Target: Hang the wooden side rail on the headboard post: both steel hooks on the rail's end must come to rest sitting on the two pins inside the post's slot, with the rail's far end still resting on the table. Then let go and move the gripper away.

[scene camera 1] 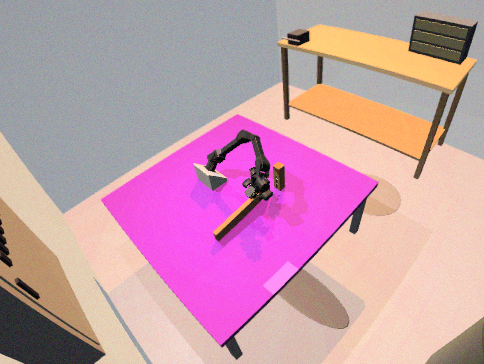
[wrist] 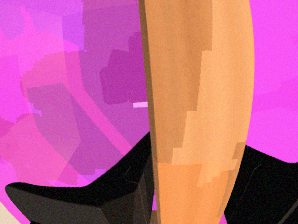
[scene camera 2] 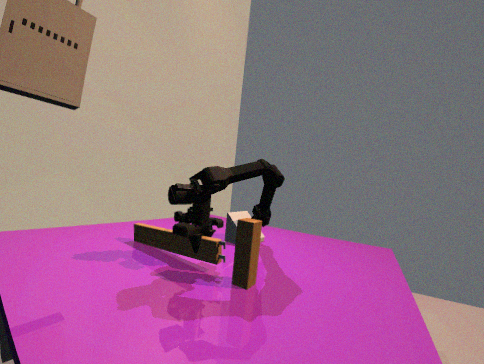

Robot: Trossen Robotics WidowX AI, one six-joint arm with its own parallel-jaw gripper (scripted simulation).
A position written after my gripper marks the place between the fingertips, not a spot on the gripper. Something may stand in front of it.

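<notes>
Scene camera 2 gives me my gripper [scene camera 2: 198, 251], along with a wooden side rail [scene camera 2: 210, 248] and a headboard post [scene camera 2: 245, 266]. I see the rail again in the wrist view [wrist: 199, 69], where my gripper [wrist: 179, 135] is visible too.
</notes>
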